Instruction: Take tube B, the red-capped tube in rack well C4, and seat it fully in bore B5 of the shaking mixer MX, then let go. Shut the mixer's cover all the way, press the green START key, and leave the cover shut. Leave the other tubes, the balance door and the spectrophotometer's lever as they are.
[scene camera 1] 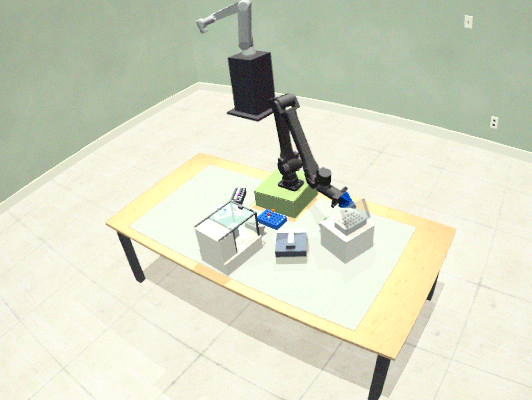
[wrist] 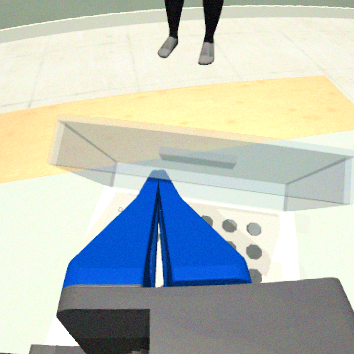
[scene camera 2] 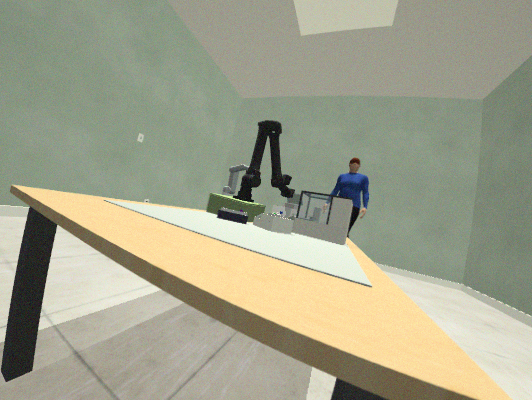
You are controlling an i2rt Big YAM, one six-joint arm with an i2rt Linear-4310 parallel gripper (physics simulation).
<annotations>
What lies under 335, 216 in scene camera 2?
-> A glass-walled white box.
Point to a clear mixer cover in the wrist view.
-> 262, 172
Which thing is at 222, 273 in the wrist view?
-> My gripper.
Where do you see a glass-walled white box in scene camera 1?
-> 227, 238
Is my gripper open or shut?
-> Shut.
</annotations>
